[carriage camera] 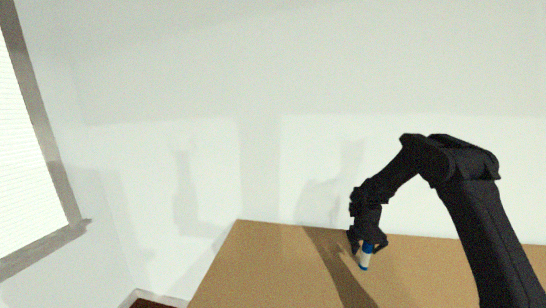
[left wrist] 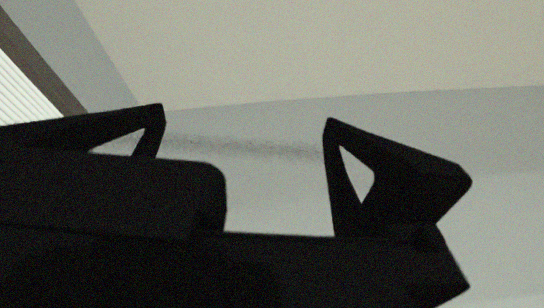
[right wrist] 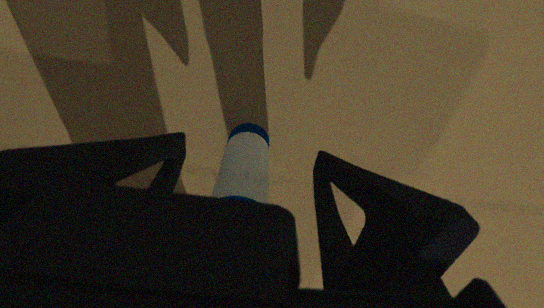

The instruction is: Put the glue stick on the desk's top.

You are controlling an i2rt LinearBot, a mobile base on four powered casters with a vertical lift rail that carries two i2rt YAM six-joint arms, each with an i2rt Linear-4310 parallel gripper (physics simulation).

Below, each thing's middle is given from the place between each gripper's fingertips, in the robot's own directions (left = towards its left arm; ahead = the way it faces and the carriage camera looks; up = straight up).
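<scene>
Glue stick [right wrist: 243,175]: my left hand 330 mm short of it, 680 mm to the left of it, 510 mm above it.
My right hand: 20 mm past the glue stick, 20 mm below it.
</scene>
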